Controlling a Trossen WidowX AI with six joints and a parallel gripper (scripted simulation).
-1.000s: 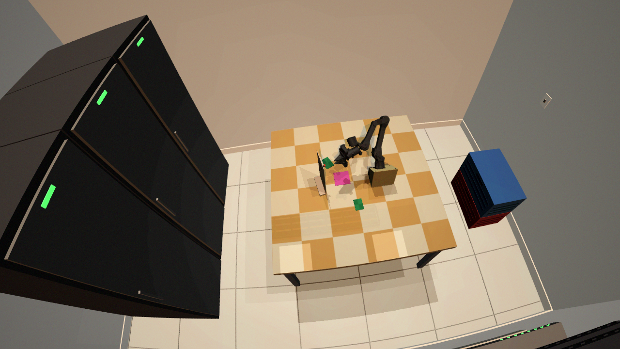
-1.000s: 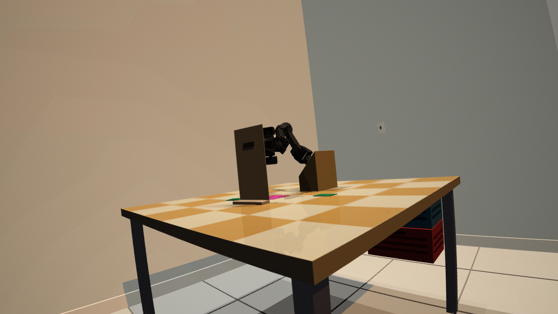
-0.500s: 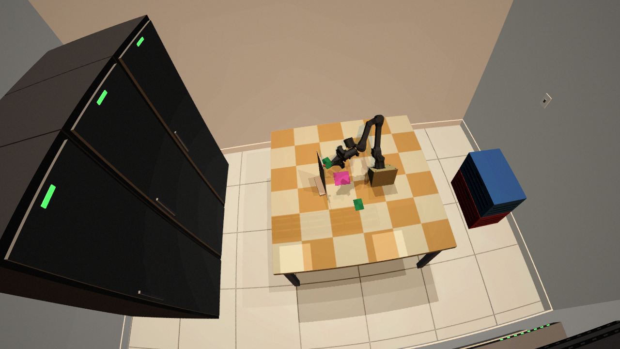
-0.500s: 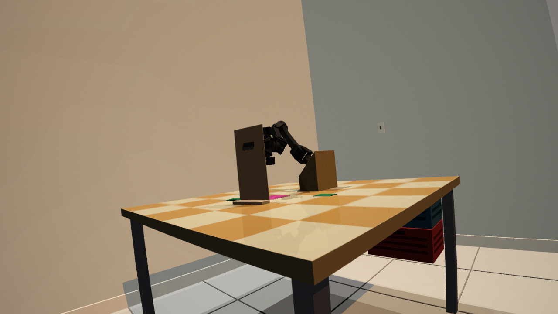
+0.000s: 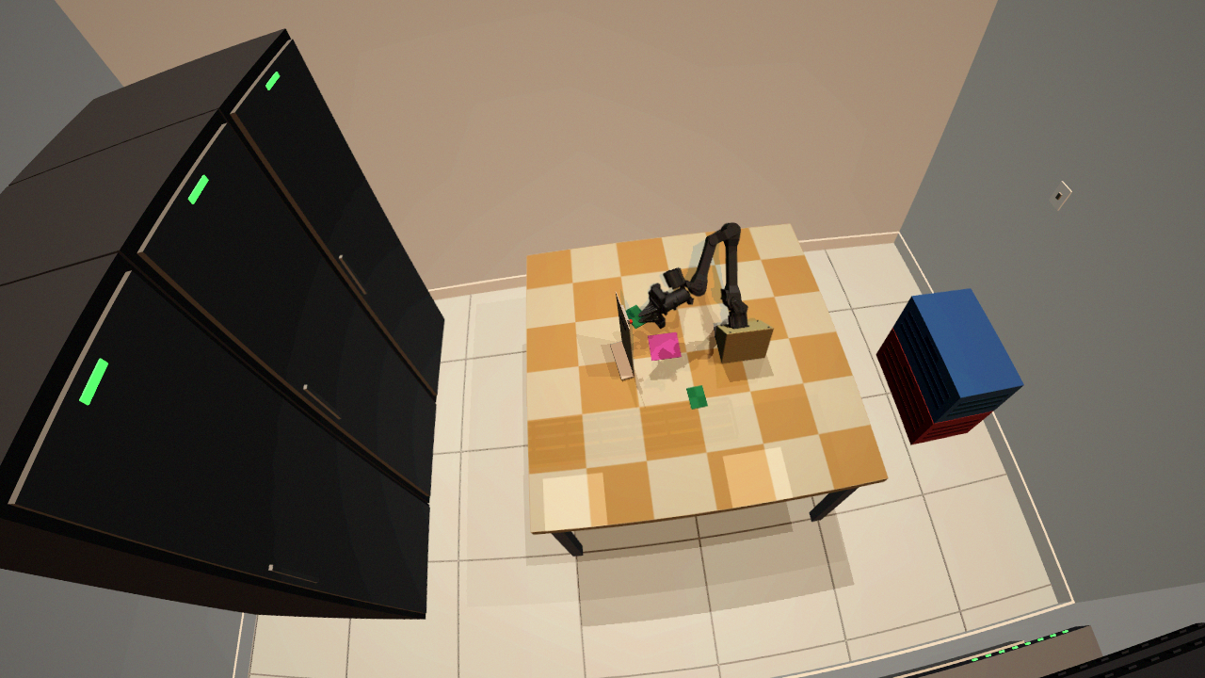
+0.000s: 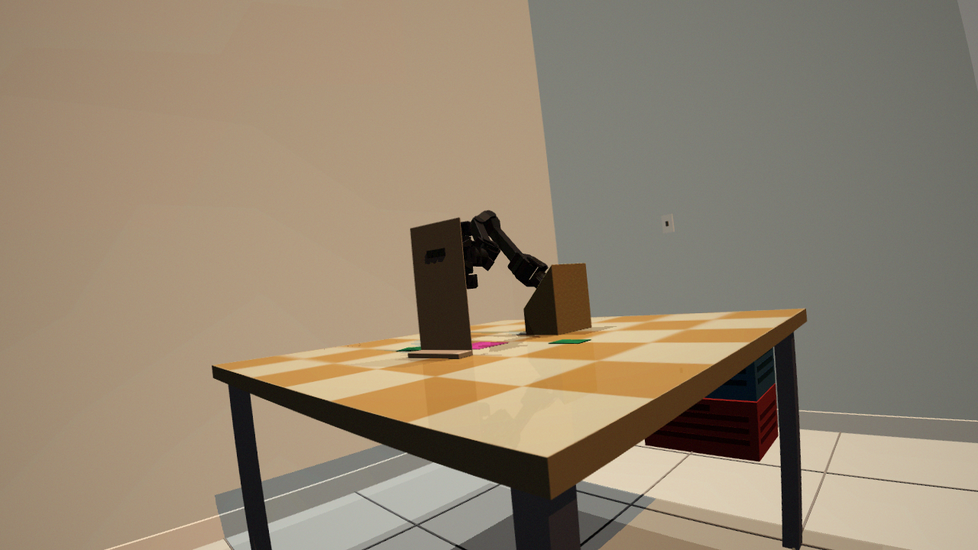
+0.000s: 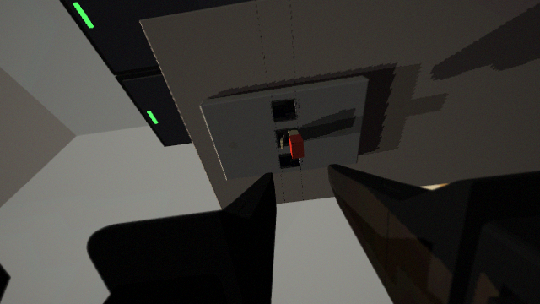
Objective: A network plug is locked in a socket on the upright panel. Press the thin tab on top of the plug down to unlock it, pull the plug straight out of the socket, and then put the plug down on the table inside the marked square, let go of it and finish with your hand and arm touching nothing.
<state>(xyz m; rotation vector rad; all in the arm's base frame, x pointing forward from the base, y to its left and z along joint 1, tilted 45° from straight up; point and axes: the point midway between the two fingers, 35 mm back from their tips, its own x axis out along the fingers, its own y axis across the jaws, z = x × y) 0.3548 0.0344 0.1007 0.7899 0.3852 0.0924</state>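
My gripper tip is 4 cm short of the network plug. Round my gripper tip: upright panel: 10 cm below, 6 cm ahead, 1 cm to the left; then magenta square: 25 cm below, 10 cm behind, 2 cm to the right.
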